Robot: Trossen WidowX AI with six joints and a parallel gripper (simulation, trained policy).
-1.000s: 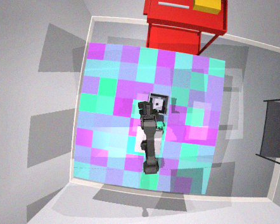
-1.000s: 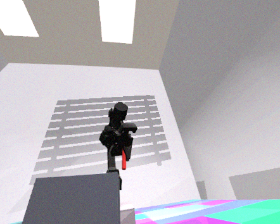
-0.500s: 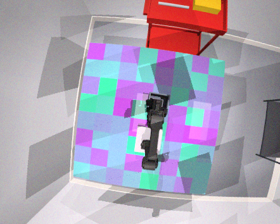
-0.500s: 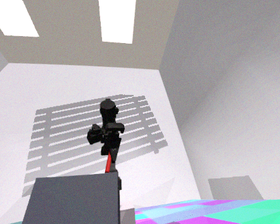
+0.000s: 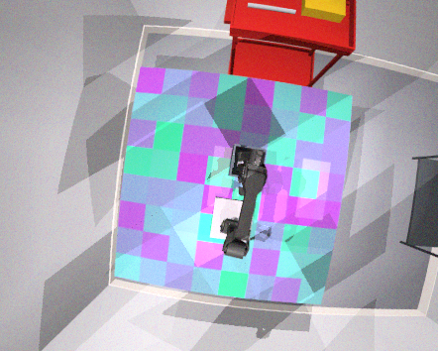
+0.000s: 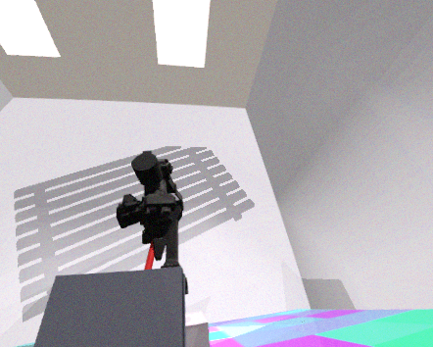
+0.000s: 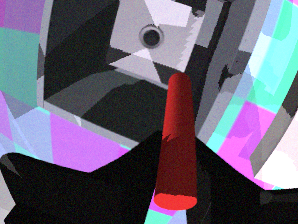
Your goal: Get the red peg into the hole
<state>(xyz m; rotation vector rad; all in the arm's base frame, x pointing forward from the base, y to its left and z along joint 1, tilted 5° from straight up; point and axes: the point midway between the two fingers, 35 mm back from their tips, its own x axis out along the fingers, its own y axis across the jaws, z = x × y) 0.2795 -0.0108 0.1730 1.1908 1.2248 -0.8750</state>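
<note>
The bottom plate lies 5 cm ahead of my gripper tip, 3 cm to the right of it and 13 cm below it. Also, from my gripper tip: red peg: 2 cm to the right, 1 cm above.
</note>
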